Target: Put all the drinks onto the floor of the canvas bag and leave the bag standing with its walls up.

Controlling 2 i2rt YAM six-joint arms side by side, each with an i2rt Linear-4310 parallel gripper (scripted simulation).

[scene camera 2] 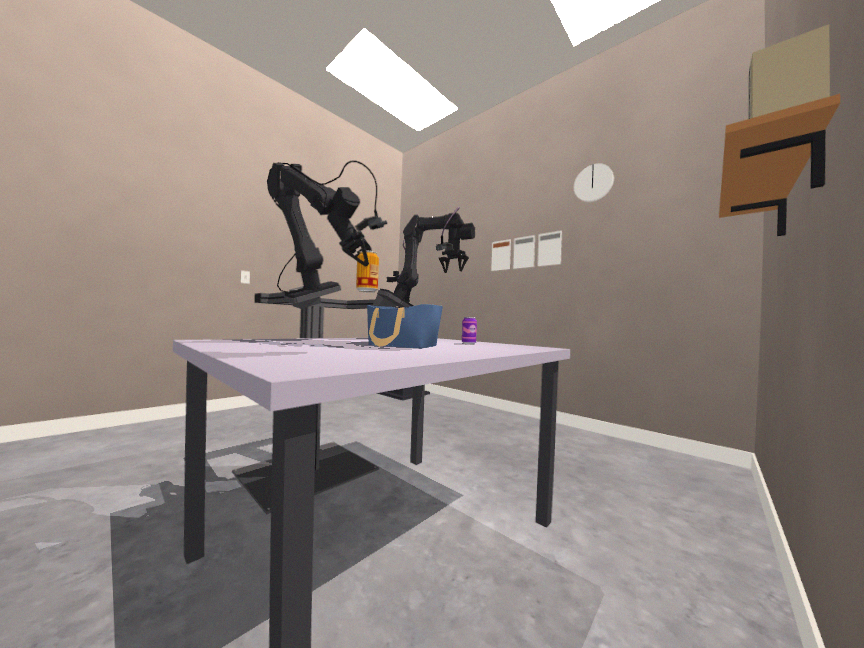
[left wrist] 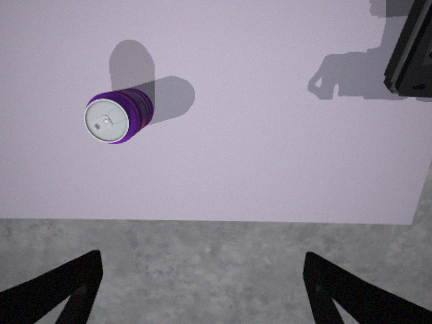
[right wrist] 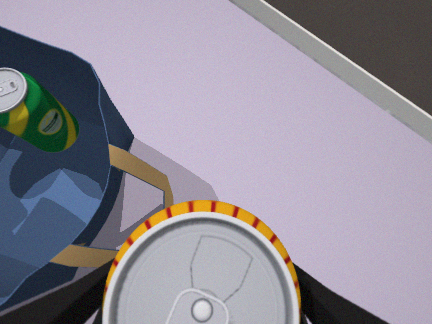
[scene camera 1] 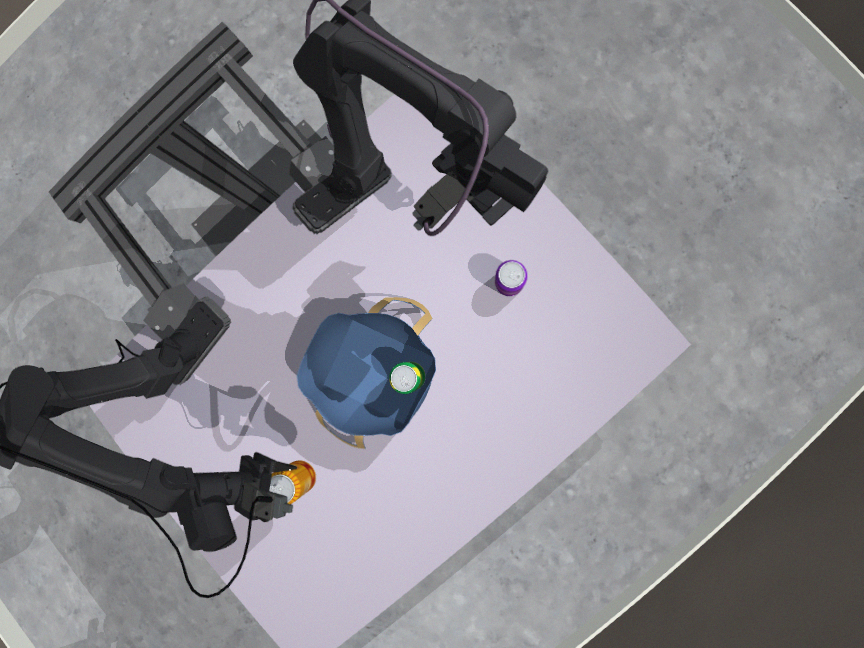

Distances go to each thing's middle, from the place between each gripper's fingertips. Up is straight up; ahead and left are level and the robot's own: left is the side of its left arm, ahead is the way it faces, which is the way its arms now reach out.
Scene:
Right now my right hand is 2 cm above the orange can (scene camera 2: 367, 277).
The orange can is 610 mm to the right of my left hand, 130 mm ahead of it and 110 mm below it.

